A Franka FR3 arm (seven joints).
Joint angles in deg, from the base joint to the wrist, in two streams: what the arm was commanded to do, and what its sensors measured. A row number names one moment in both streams.
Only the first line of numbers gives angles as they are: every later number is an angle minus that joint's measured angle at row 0.
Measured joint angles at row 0:
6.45, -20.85, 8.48, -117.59, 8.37, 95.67, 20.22
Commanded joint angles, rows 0 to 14:
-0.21, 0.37, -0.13, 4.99, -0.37, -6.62, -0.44
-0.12, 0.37, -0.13, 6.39, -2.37, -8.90, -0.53
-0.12, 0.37, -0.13, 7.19, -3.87, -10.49, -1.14
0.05, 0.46, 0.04, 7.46, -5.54, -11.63, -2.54
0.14, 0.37, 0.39, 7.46, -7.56, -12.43, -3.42
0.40, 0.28, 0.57, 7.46, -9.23, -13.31, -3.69
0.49, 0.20, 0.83, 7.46, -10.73, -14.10, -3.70
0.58, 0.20, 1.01, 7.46, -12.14, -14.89, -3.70
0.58, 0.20, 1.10, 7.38, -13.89, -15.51, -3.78
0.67, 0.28, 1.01, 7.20, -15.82, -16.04, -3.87
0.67, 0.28, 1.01, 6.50, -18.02, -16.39, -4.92
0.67, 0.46, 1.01, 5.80, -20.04, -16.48, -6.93
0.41, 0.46, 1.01, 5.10, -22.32, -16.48, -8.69
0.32, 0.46, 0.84, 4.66, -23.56, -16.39, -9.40
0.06, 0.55, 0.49, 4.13, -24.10, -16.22, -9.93
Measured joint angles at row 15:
0.10, 0.39, 1.02, 5.64, -20.60, -15.66, -7.06
